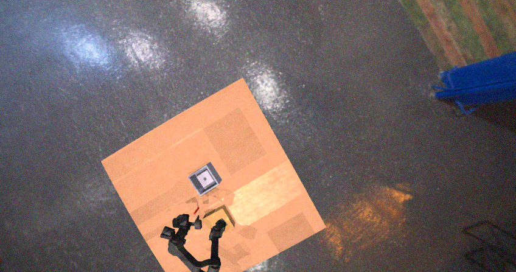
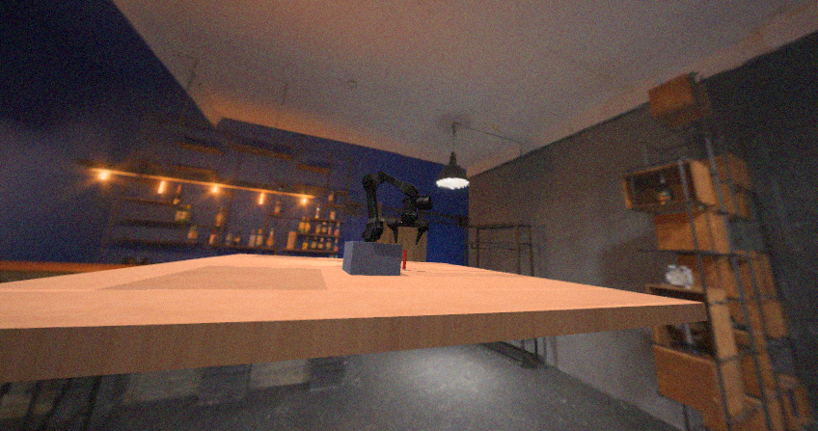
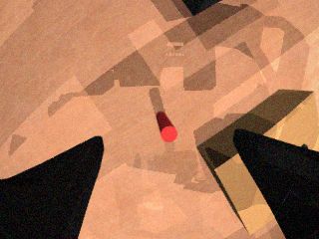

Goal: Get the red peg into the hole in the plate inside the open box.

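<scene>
My gripper tip is 1 cm past the red peg and 7 cm above it. The rest, counted from my gripper tip: grey plate 14 cm ahead, 21 cm to the right, 6 cm below; dark grey box 14 cm ahead, 21 cm to the right, 8 cm below.
</scene>
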